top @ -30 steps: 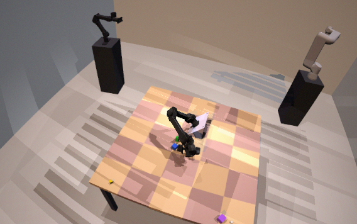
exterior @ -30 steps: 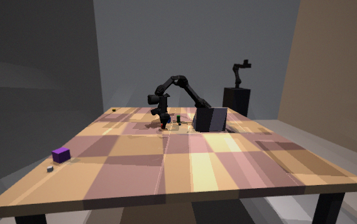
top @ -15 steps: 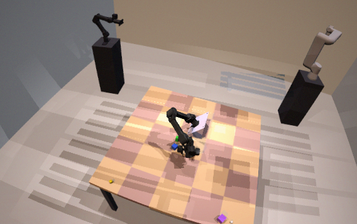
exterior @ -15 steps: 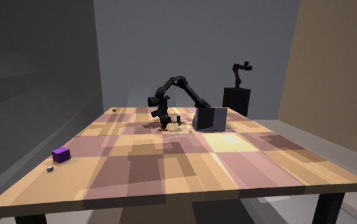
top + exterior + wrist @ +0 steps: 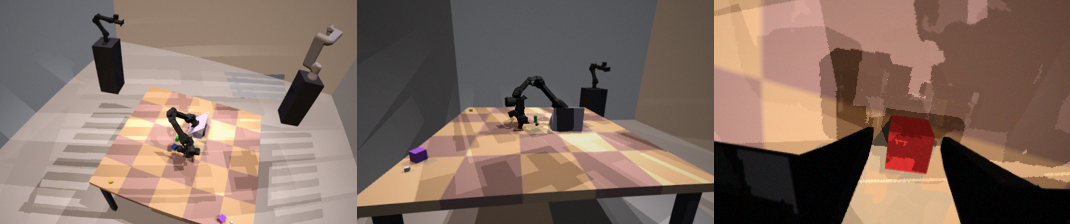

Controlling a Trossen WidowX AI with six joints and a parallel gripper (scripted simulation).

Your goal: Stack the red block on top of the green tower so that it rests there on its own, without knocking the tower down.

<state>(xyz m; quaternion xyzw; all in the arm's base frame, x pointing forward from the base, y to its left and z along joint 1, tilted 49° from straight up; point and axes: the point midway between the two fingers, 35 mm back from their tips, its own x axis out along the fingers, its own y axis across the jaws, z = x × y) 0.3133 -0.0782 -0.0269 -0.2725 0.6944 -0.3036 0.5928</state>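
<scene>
Right now my gripper tip is 13 cm past the dark cube and 4 cm to the left of it. The rest, counted from my gripper tip: purple block (51 cm ahead, 32 cm to the left, 2 cm above); then blue block (12 cm to the right, 6 cm behind, 1 cm above); then red block (1 cm above).
</scene>
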